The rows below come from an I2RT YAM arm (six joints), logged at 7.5 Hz.
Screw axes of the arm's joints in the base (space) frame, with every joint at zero. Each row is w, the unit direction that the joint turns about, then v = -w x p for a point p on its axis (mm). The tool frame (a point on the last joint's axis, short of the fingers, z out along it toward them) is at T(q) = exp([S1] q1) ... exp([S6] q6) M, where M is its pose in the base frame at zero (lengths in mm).
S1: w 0 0 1 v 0 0 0
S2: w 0 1 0 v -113.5 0 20
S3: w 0 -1 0 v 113.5 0 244
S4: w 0 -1 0 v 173.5 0 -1
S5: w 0 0 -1 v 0 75 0
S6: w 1 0 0 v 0 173.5 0
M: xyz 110.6 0 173.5 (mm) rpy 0 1.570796 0 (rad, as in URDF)
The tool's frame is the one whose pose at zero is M.
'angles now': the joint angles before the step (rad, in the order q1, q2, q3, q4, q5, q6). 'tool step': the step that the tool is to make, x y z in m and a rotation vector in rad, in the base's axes. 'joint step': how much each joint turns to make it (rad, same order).
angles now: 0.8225, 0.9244, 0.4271, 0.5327, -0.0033, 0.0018
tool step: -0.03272, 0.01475, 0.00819, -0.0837, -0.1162, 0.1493
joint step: 0.1683, -0.0609, 0.0106, -0.0653, 0.0132, -0.1436
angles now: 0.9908, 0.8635, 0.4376, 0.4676, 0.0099, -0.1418
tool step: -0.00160, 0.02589, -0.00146, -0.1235, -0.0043, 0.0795
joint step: 0.0665, 0.1096, 0.0783, -0.0717, -0.0125, -0.0680
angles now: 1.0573, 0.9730, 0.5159, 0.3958, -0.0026, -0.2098
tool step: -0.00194, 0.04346, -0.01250, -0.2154, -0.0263, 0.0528
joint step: 0.0950, 0.1970, 0.1227, -0.1035, 0.0593, -0.1125
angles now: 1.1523, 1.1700, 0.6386, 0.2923, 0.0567, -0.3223
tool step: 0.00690, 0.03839, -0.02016, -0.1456, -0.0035, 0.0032
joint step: 0.0365, 0.1992, 0.1054, -0.0351, 0.0496, -0.0474
